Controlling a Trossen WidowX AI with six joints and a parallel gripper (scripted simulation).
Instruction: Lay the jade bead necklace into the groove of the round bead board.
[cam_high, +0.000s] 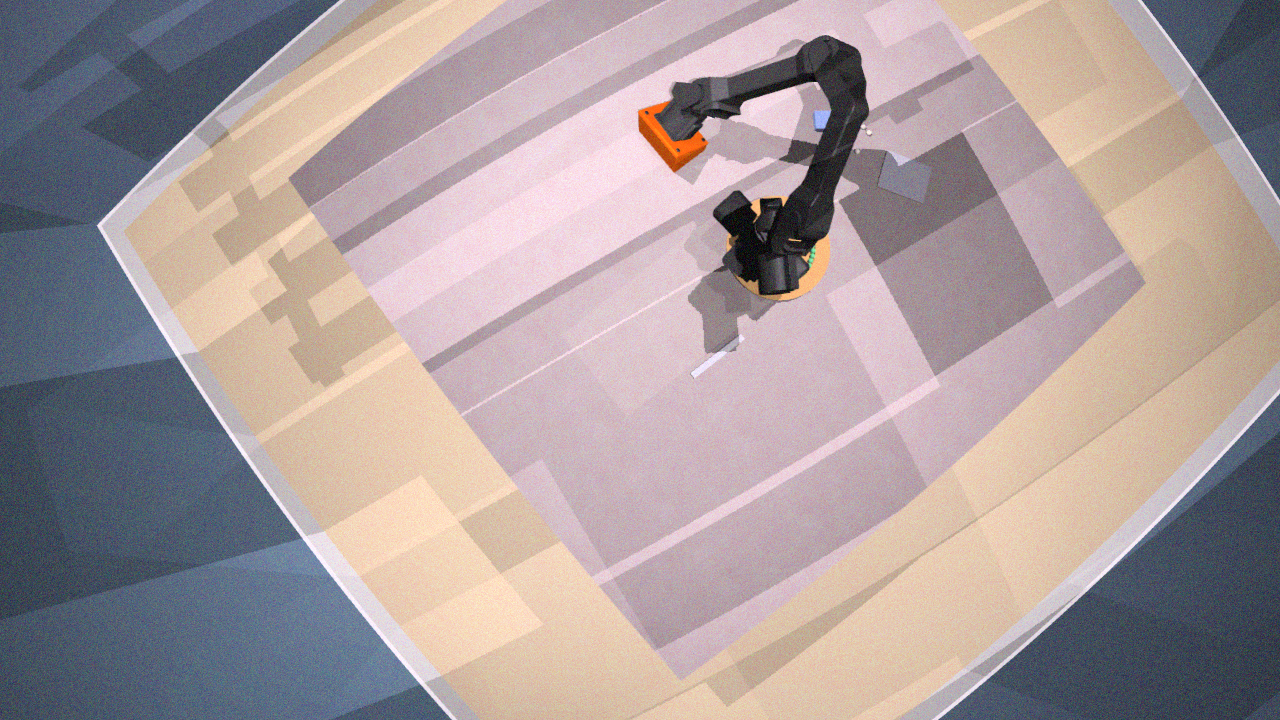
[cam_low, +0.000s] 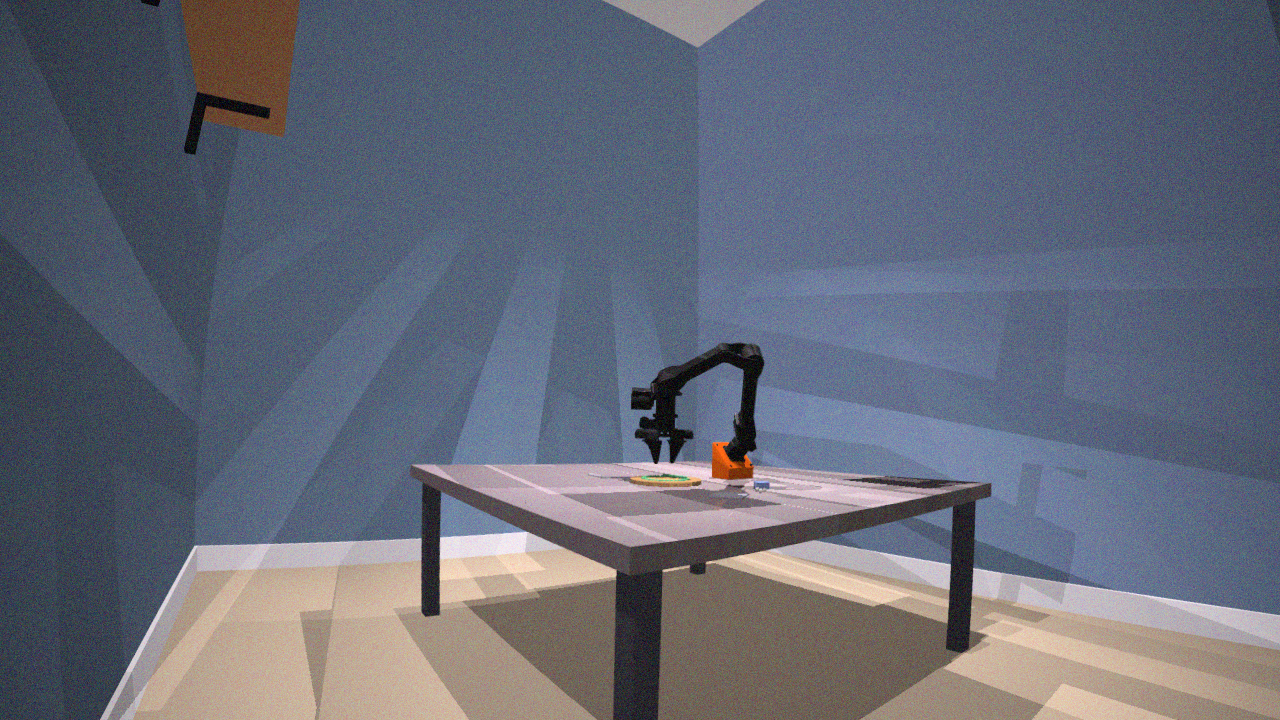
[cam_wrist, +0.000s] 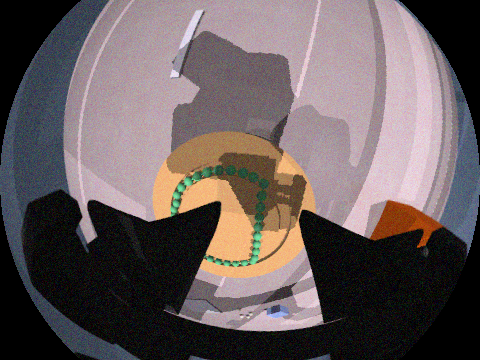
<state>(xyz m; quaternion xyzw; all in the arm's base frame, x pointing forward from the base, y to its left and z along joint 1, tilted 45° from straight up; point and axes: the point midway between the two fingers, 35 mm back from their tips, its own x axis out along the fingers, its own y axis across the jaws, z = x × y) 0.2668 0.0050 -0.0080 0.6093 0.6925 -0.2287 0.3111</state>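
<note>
The round tan bead board lies 50 mm to the left of my gripper tip, 40 mm below it and 20 mm ahead of it. The rest, counted from my gripper tip: white strip 160 mm to the right, 130 mm ahead, 50 mm below; pale square sheet 350 mm to the left, 50 mm below, 50 mm ahead; blue cube 270 mm to the left, 130 mm behind, 40 mm below.
</note>
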